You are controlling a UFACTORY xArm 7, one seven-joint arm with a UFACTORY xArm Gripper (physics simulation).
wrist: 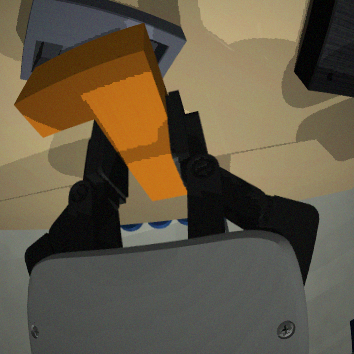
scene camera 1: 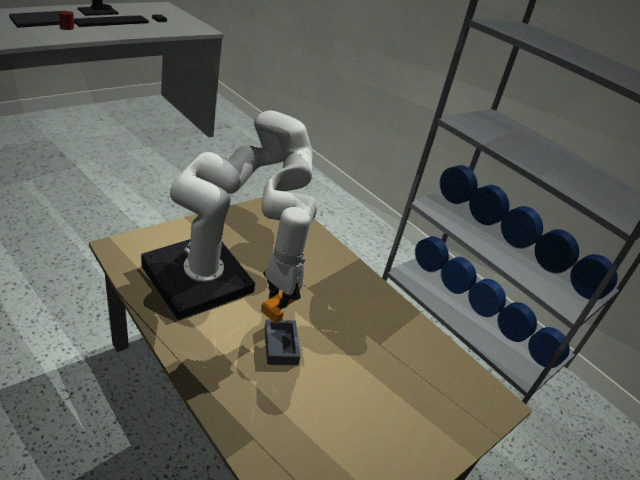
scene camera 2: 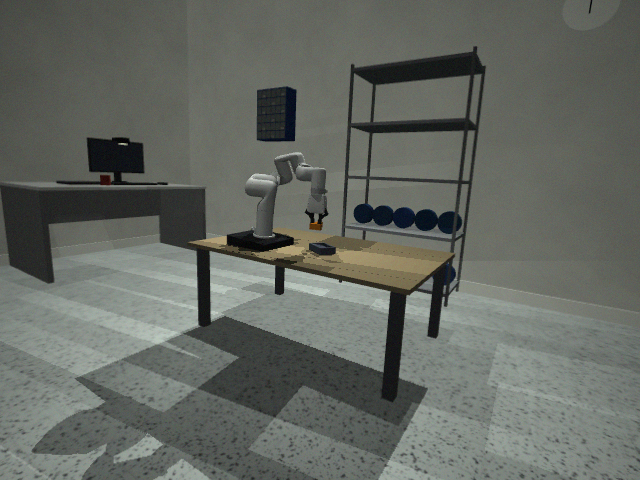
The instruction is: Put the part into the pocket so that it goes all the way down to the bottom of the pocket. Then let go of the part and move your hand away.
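Where they show: gripper, fingertip midpoint: (wrist: pixel 144 118) (scene camera 1: pixel 277 303) (scene camera 2: pixel 315 226); arm's base at its link origin: (scene camera 1: pixel 203 267) (scene camera 2: pixel 264 235).
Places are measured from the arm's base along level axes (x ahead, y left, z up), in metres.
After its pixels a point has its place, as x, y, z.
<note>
An orange, roughly L-shaped part (scene camera 1: pixel 271 308) @(0.330, -0.036, 0.102) (scene camera 2: pixel 315 226) @(0.335, -0.045, 0.092) (wrist: pixel 90 75) @(0.322, -0.041, 0.104) is in my gripper (scene camera 1: pixel 279 299) @(0.316, 0.005, 0.085) (scene camera 2: pixel 315 221) @(0.316, 0.005, 0.085) (wrist: pixel 144 118) @(0.316, 0.005, 0.085). The fingers are shut on its narrower arm, and its wide end sticks out past the fingertips. The part hangs in the air, clear of the table. The grey-blue block with the pocket (scene camera 1: pixel 282 360) @(0.411, -0.050, -0.029) (scene camera 2: pixel 321 250) @(0.388, -0.077, -0.023) (wrist: pixel 65 20) @(0.369, -0.044, -0.011) lies on the table, lower than the part. In the wrist view the part hides much of the block and its pocket. In scene camera 1 the pocket opens upward and shadow covers some of its inside.
The wooden table (scene camera 1: pixel 361 413) @(0.667, -0.005, -0.047) (scene camera 2: pixel 372 266) @(0.676, -0.160, -0.047) carries the black base plate (scene camera 1: pixel 180 304) @(0.081, -0.150, -0.010) (scene camera 2: pixel 242 241) @(-0.044, -0.148, -0.014) (wrist: pixel 325 60) @(0.128, 0.049, -0.008) of the arm, near the block. A shelf rack (scene camera 1: pixel 439 111) (scene camera 2: pixel 348 155) with blue discs stands beyond the table. A grey desk (scene camera 1: pixel 191 87) (scene camera 2: pixel 25 227) stands farther off.
</note>
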